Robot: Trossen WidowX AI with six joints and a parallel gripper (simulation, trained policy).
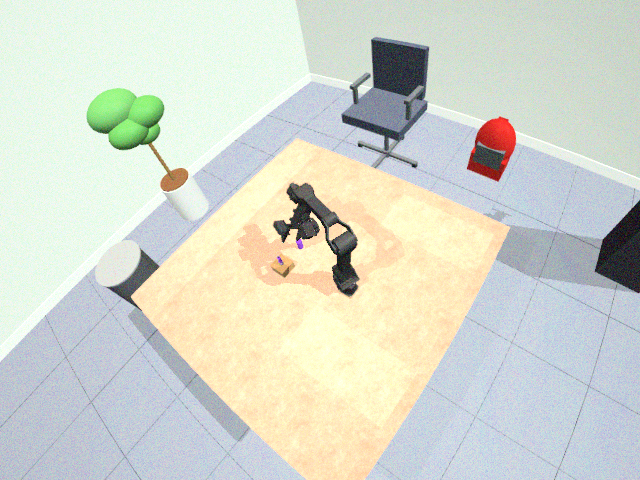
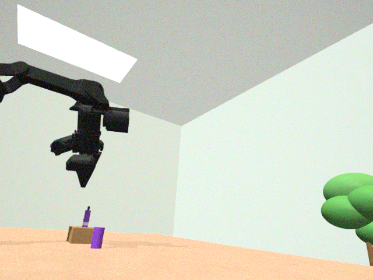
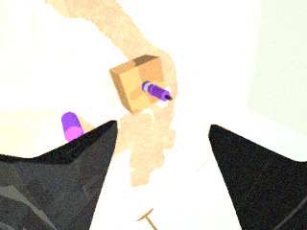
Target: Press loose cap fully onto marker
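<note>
The purple cap lies 140 mm below my gripper tip, 70 mm to the right of it and 40 mm ahead of it. Also, from my gripper tip: tan holder block 140 mm below, 60 mm to the left, 30 mm ahead.
</note>
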